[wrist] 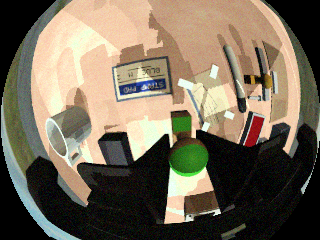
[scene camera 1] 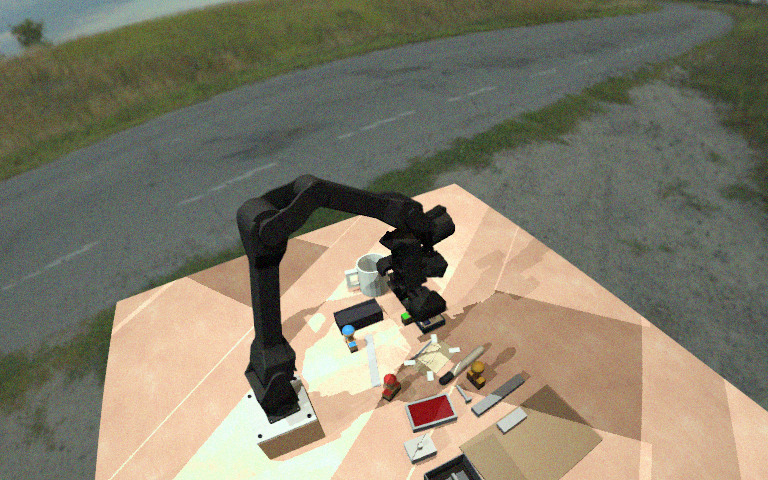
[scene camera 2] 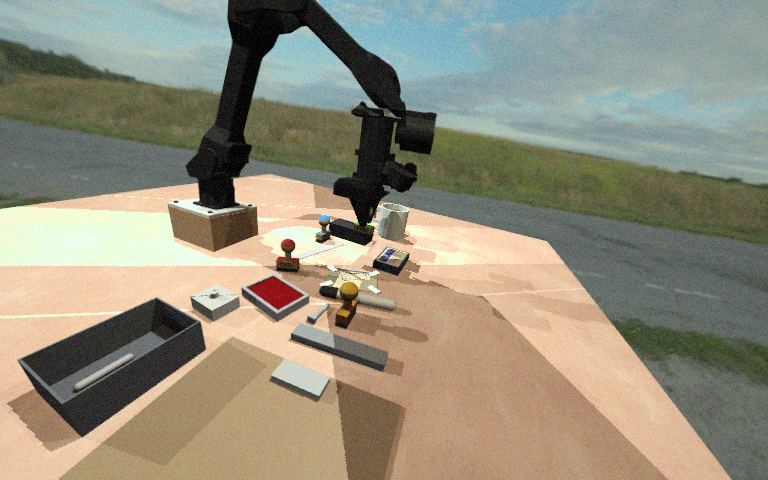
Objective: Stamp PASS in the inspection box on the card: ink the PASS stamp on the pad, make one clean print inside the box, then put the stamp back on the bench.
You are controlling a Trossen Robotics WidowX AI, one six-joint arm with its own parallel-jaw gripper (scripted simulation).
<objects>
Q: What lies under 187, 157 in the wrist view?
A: A green-knobbed stamp.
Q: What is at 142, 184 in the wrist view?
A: My gripper.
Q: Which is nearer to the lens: the black box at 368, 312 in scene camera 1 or the grey bar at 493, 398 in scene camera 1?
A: The grey bar.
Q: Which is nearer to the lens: the brown board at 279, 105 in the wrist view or the black box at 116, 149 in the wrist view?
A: The black box.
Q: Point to a grey bar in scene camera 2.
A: At 337, 345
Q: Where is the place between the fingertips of my gripper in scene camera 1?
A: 411, 313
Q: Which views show my gripper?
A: The wrist view, scene camera 1 and scene camera 2: all of them.
</objects>
